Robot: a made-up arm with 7 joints.
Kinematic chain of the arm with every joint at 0, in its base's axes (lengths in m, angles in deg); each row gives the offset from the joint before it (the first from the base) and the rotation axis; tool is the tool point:
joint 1: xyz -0.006 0.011 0.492 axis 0 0.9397 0.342
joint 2: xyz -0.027 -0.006 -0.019 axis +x
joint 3: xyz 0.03 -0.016 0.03 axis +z
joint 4: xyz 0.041 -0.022 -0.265 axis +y
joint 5: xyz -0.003 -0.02 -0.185 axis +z
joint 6: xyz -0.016 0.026 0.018 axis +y
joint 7: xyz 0.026 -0.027 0 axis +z
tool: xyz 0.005 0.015 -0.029
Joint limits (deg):
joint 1: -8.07..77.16
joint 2: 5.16..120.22
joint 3: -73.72..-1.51
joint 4: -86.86..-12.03
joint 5: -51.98..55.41
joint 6: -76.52..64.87
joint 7: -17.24..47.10
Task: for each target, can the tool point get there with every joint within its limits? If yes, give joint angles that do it. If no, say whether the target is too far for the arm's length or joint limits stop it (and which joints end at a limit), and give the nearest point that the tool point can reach.
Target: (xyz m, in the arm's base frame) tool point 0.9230 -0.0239 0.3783
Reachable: no: too far | nearest point 0.2833 0.0098 0.2564 | short by 0.652 m
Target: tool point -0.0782 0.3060 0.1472
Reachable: yes | joints 23.97 53.85 -20.47 -24.79 -18.47 41.33 -0.74
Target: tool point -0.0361 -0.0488 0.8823
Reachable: no: joint limits stop it (at a limit: joint 1, joint 2, joint 3, joint 4, joint 7) | nearest point 0.1840 0.2222 0.5889 | short by 0.456 m
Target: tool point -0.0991 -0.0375 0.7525
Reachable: no: joint limits stop it (at a limit: joint 1, joint 2, joint 3, joint 4, joint 5, joint 6, joint 7) | nearest point -0.1776 0.2558 0.5339 | short by 0.374 m
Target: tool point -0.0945 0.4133 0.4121
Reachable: yes | joints 41.22 107.09 -56.79 -40.94 -21.68 -3.18 15.13
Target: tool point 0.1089 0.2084 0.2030
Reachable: yes | joints 7.08 69.47 -38.79 -72.31 10.86 -32.31 17.85
